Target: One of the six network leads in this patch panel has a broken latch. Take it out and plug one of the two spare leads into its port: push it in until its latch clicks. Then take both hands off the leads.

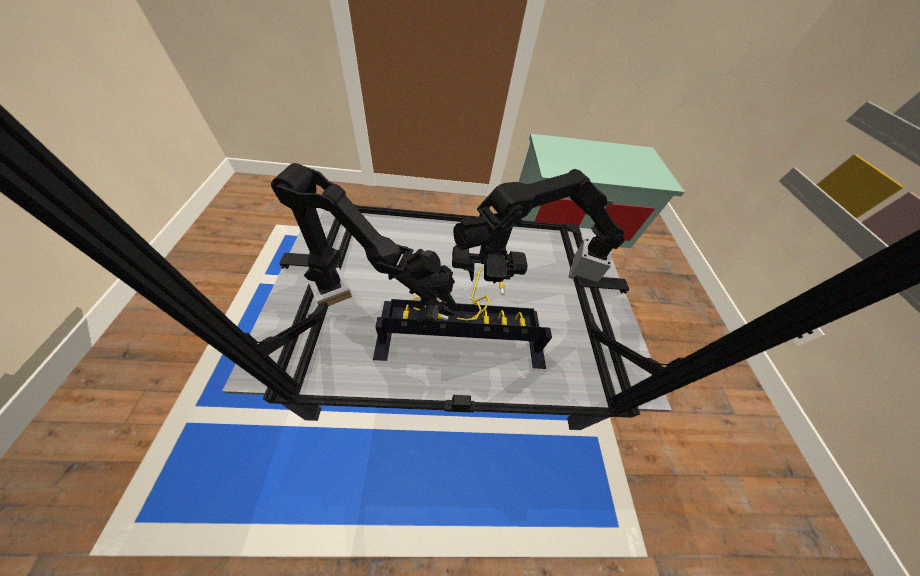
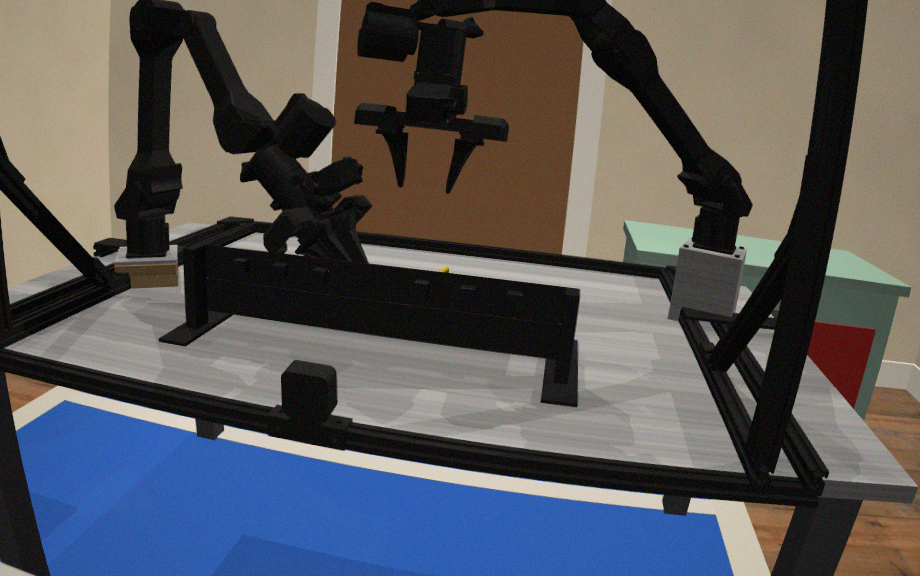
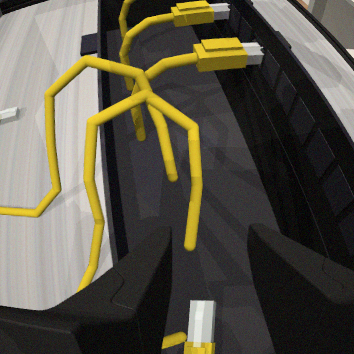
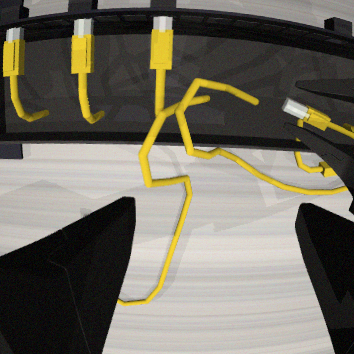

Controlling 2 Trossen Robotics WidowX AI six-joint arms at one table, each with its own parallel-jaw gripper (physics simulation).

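Where they show: left gripper, fingertip midpoint: (image 1: 454,310) (image 3: 209,236) (image 4: 290,104); right gripper, fingertip midpoint: (image 1: 482,281) (image 2: 424,190) (image 4: 219,212); left arm's base, origin of the base link: (image 1: 328,283) (image 2: 147,252); right arm's base, origin of the base link: (image 1: 597,251) (image 2: 714,247).
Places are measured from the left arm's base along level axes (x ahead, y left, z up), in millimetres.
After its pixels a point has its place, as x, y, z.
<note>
The black patch panel (image 1: 458,330) @[269, -344, 15] (image 2: 401,309) @[314, -374, 14] (image 3: 316,140) @[279, -349, 48] stands across the middle of the table. Yellow leads (image 1: 502,317) (image 4: 161,47) @[346, -367, 51] (image 3: 225,54) @[341, -365, 47] sit in its ports. One yellow plug with a clear tip (image 3: 201,319) @[266, -273, -8] (image 4: 305,114) @[260, -264, -9] lies loose on the panel's ledge, out of any port. My left gripper (image 1: 446,305) @[286, -292, 38] (image 2: 323,246) (image 3: 209,236) @[286, -292, 38] is low behind the panel, its fingers apart on either side of this plug and not touching it. My right gripper (image 1: 491,277) @[360, -299, 144] (image 2: 425,185) @[360, -299, 144] (image 4: 219,212) @[360, -299, 144] is open and empty, high above the table behind the panel.
A spare plug (image 1: 502,288) @[508, -260, -33] (image 3: 8,114) @[499, -267, -36] lies on the table behind the panel, with loose yellow cable (image 4: 168,253) @[447, -191, -39] looping over the grey top. A black frame (image 1: 458,402) @[165, -515, 10] (image 2: 515,463) @[341, -630, -50] rims the table. A green cabinet (image 1: 606,166) stands at the back right.
</note>
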